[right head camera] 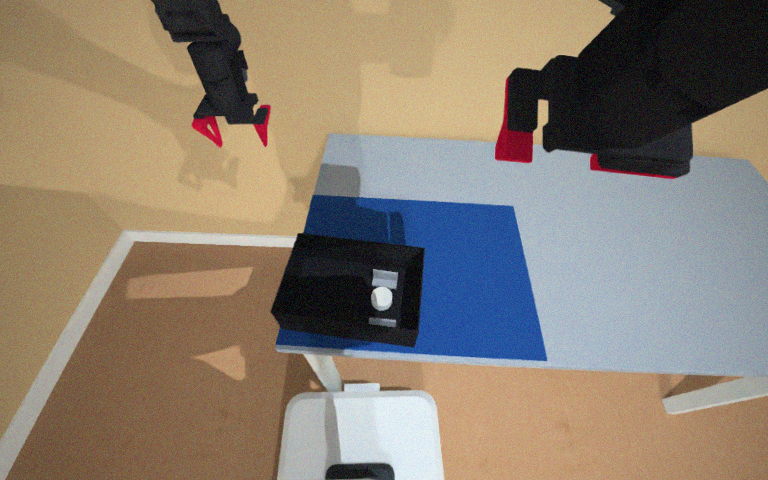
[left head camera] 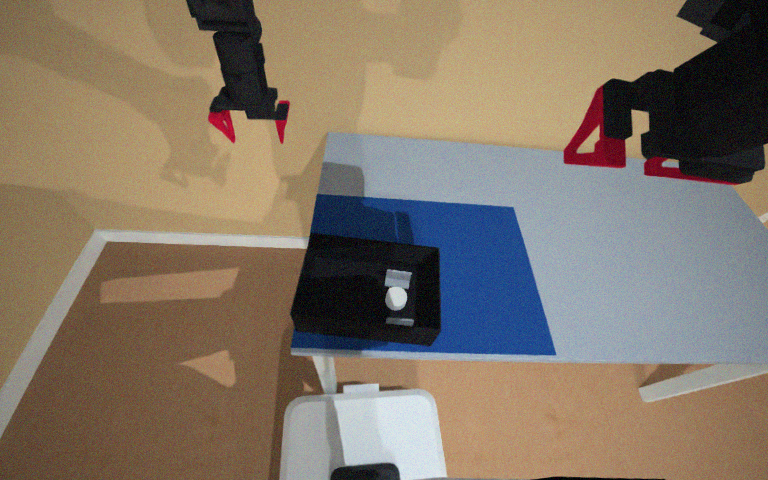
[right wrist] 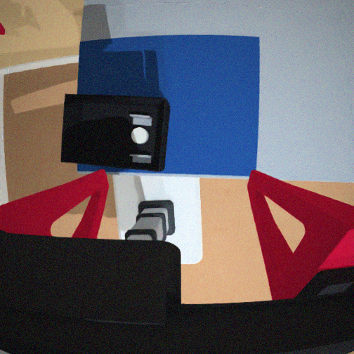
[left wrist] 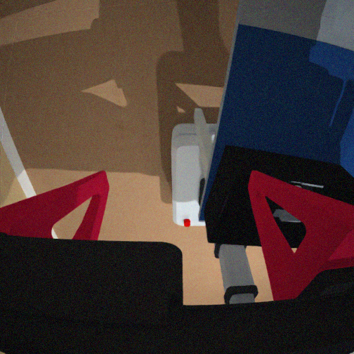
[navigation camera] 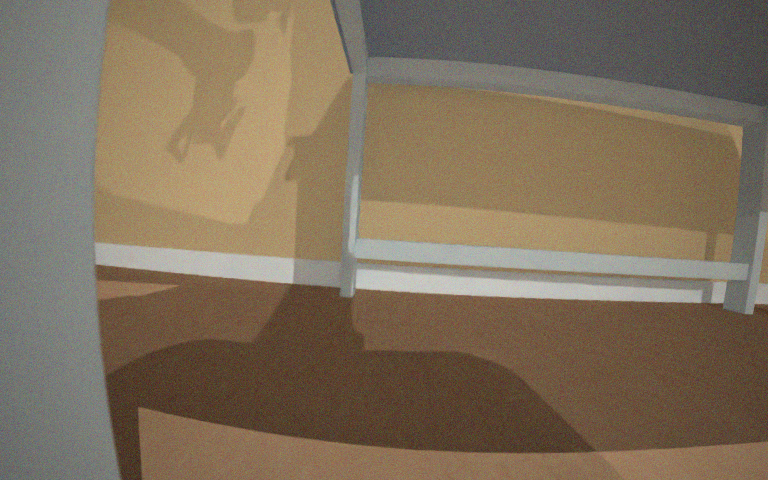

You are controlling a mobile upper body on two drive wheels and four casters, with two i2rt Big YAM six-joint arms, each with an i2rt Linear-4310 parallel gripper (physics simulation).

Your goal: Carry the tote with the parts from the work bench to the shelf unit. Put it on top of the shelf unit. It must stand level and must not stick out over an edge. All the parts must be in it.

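Places are measured from the left arm's base along level axes (x ahead, y left, z up), in millimetres.
Pixels of known places: left gripper, fingertip midpoint: (right head camera: 243, 145) (left head camera: 258, 141); right gripper, fingertip midpoint: (right head camera: 545, 158) (left head camera: 606, 163).
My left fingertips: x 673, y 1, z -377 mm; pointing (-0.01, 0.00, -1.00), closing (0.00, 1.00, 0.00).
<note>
Ahead of a thing's pixels: the offset from my left fingertips to its top centre. "spot": to the spot under its first point. Level surfaces: height alone.
The black open tote @(234 mm back, 231 mm right, 168 mm down) (left head camera: 339, 283) (right head camera: 328, 283) (left wrist: 240, 200) (right wrist: 100, 135) sits on the blue mat @(269 mm down) (left head camera: 487, 283) (right head camera: 475, 283) (left wrist: 285, 100) (right wrist: 215, 110) at the left end of the work bench @(271 mm down) (left head camera: 651, 254) (right head camera: 651, 254) (right wrist: 305, 100). Inside are a white round part @(244 mm back, 295 mm right, 241 mm down) (left head camera: 395, 298) (right head camera: 381, 298) (right wrist: 140, 135) and two grey parts, one @(197 mm back, 303 mm right, 225 mm down) (left head camera: 398, 278) behind it and one @(317 mm back, 293 mm right, 225 mm down) (left head camera: 399, 321) in front. My left gripper (left head camera: 257, 141) (right head camera: 243, 145) (left wrist: 178, 178) is open and empty, apart from the tote. My right gripper (left head camera: 634, 165) (right head camera: 560, 162) (right wrist: 177, 177) is open and empty, right of the tote. The shelf unit is not identifiable.
My white base (left head camera: 390, 435) (right head camera: 390, 435) stands at the bench's front left. A bench leg @(spot: 312 mm ahead, 160 mm right, 818 mm down) (navigation camera: 348, 226) and a low crossbar (navigation camera: 543, 257) show in the navigation view. A grey upright surface (navigation camera: 45, 226) fills its left edge. A wall (left head camera: 481, 101) stands behind the bench.
</note>
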